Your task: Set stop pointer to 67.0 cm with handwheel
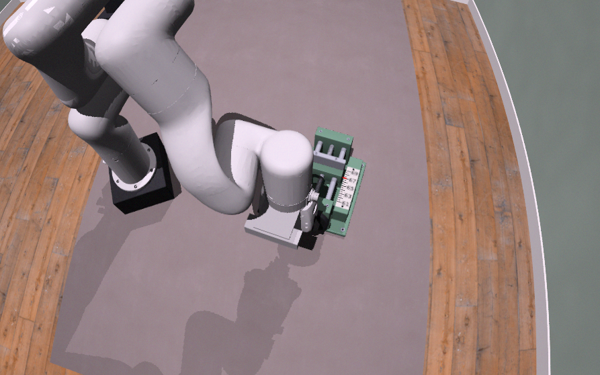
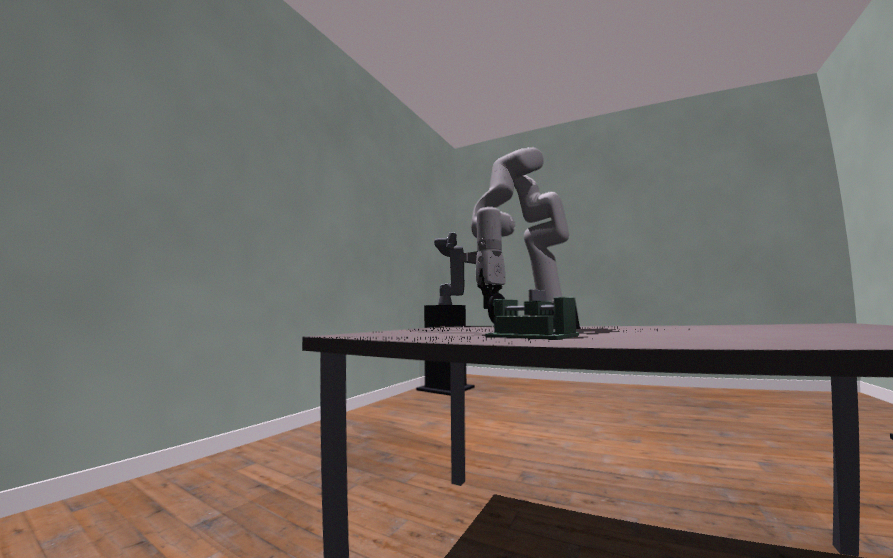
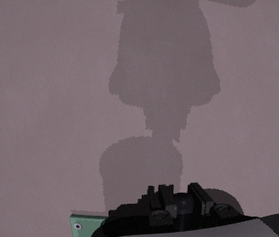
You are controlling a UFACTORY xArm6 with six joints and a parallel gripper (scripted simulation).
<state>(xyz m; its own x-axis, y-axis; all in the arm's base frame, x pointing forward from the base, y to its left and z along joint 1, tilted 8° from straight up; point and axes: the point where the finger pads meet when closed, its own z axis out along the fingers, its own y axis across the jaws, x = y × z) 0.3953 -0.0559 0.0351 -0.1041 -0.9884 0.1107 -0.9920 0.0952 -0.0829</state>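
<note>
My gripper is now 16 cm to the right of the stop block, 6 cm short of it and 1 cm above it. From my hand the other things lie so: black handwheel 2 cm to the left, 1 cm below, 1 cm ahead.
</note>
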